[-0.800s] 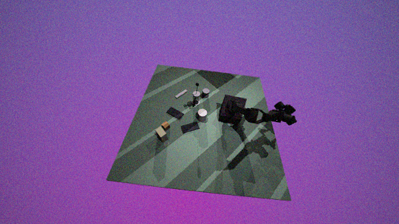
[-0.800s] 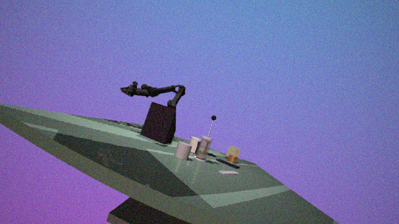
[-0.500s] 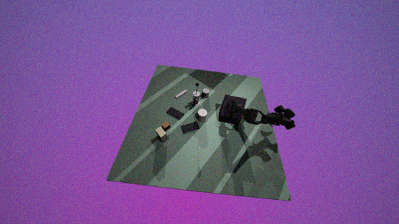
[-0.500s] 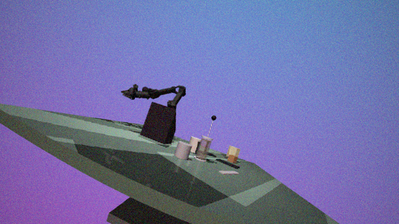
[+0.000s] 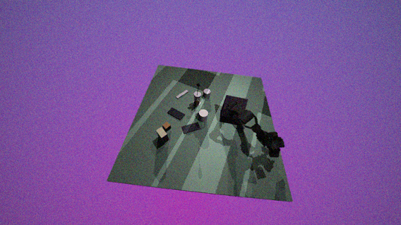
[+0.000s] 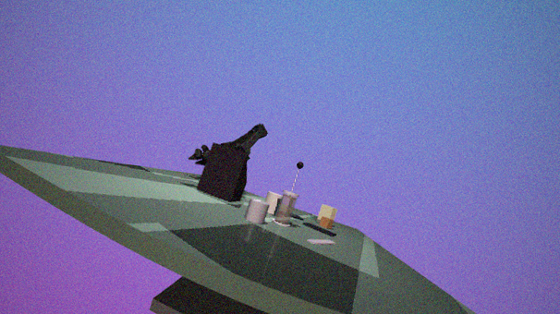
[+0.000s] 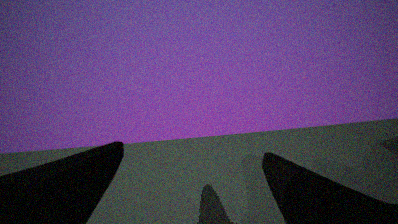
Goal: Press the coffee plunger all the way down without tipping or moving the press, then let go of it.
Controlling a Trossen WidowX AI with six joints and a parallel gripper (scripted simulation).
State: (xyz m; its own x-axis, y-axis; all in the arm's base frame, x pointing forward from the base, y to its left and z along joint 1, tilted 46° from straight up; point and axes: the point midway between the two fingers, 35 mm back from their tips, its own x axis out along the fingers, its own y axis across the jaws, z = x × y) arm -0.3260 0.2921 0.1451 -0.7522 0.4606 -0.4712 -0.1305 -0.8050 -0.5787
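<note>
The coffee press lies 68 cm ahead of my gripper tip, 42 cm to the right of it and 3 cm above it.
</note>
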